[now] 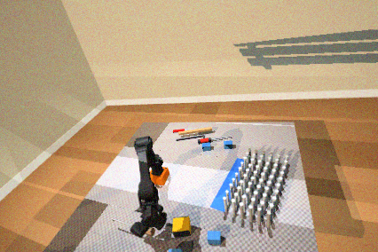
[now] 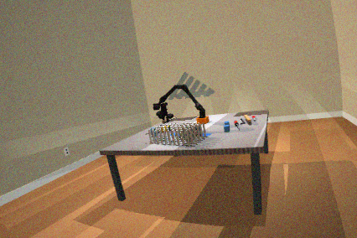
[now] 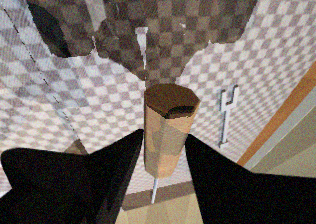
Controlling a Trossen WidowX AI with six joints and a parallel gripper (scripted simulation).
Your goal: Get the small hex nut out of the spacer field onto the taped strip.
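My gripper tip is 11 cm past the wooden-handled rod and 1 cm to the left of it. Also, from my gripper tip: yellow block (14 cm ahead, 10 cm to the left, 5 cm below); then blue taped strip (28 cm ahead, 46 cm to the left, 7 cm below).
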